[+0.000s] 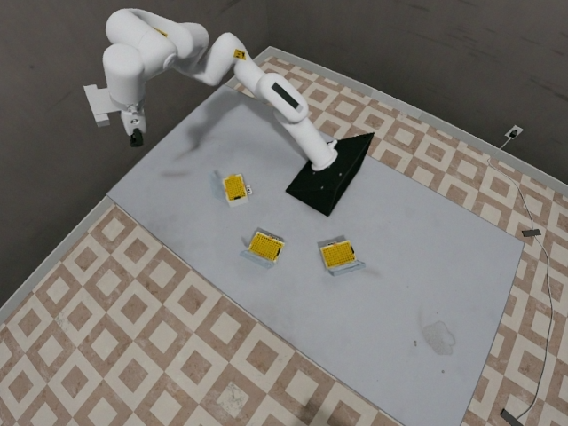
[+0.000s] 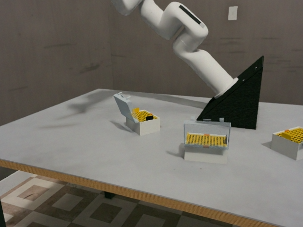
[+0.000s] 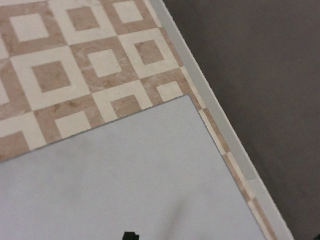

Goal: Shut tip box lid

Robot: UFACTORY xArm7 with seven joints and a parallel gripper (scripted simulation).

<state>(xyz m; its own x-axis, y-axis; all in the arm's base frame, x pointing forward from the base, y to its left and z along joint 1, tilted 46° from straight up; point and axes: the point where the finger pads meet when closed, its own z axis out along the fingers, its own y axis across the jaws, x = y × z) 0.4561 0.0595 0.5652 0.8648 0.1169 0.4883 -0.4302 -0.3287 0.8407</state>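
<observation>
The lid lies 12 cm behind my hand, 8 cm to the left of it and 41 cm below it. The rest, counted from my hand: white label tag (22 cm behind, 15 cm to the left, 50 cm below); then tip box (16 cm behind, 11 cm to the left, 44 cm below).
</observation>
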